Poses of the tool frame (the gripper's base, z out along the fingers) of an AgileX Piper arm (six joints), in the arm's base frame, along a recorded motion.
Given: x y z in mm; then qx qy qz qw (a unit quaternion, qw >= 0).
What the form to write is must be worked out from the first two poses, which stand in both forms.
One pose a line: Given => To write
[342 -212 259 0.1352 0.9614 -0.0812 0.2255] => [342 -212 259 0.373 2.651 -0.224]
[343 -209 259 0.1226 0.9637 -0.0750 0.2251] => [343 -209 259 0.338 2.658 -0.207]
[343 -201 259 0.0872 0.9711 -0.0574 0.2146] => [343 -201 259 0.242 2.694 -0.159]
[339 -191 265 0.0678 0.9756 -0.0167 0.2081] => [339 -191 265 0.189 2.715 -0.046]
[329 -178 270 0.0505 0.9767 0.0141 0.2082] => [329 -178 270 0.141 2.718 0.039]
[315 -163 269 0.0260 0.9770 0.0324 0.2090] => [315 -163 269 0.072 2.718 0.090]
